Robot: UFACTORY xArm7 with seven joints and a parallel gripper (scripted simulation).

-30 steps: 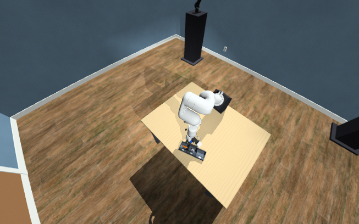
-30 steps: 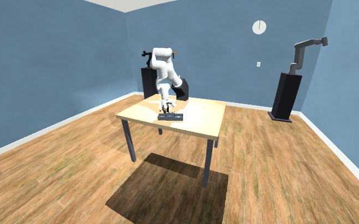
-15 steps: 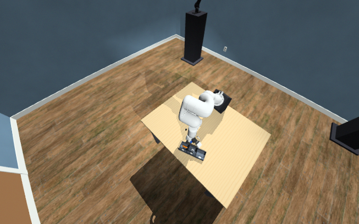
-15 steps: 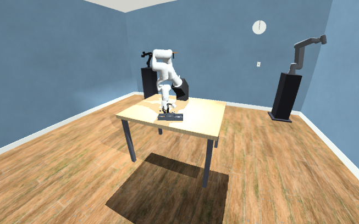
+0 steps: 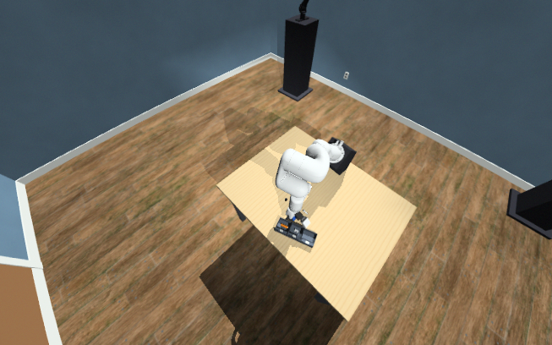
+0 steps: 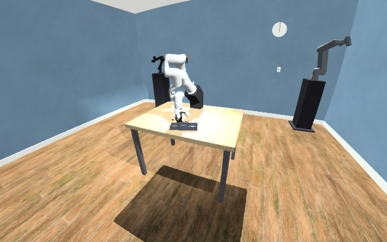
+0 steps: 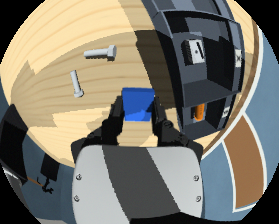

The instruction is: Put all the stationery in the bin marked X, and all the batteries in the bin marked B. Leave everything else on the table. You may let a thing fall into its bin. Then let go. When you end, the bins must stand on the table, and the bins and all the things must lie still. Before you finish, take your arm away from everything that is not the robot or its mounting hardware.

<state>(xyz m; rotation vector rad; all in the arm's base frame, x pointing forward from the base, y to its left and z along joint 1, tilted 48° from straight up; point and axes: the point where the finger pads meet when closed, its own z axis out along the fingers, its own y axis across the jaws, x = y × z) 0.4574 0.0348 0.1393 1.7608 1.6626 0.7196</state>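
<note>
My hand is 90 mm short of the orange battery and 10 mm above it. From my hand the other things lie so: dark double bin (70 mm ahead, 80 mm to the left); pencil sharpener (60 mm ahead, 80 mm to the left, 10 mm below); blue block (20 mm below).
</note>
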